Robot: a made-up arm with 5 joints.
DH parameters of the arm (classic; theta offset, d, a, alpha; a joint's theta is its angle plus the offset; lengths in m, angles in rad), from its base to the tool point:
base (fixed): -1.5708 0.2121 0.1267 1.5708
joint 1: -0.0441 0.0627 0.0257 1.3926
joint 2: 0 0.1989 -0.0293 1.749
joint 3: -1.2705 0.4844 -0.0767 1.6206
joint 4: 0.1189 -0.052 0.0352 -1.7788
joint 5: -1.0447 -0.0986 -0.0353 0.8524
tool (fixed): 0.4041 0.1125 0 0
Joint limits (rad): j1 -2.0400..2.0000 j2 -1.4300..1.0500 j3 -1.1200..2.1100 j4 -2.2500..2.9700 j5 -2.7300..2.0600
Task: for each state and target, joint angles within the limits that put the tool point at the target. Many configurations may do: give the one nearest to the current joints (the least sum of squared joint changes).
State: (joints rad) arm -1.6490 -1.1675 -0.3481 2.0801 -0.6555
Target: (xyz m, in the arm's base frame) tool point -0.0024 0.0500 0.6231
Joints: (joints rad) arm -1.4968 -1.4300 -0.1919 1.9651 -0.2368
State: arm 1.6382 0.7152 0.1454 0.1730 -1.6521
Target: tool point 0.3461 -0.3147 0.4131
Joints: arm 1.7024 0.1159 -0.3093 0.0537 -1.9444
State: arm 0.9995 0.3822 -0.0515 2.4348 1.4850
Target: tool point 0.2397 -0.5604 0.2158
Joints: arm 0.5874 0.9425 -0.0689 2.2857 0.8290
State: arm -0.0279 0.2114 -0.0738 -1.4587 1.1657
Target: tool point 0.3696 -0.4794 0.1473
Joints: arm 0.7225 0.5520 -0.0783 -1.5291 0.7335
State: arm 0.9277 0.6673 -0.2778 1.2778 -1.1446
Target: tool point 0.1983 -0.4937 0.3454
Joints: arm 0.7980 0.6808 -0.9415 1.2313 -0.6921
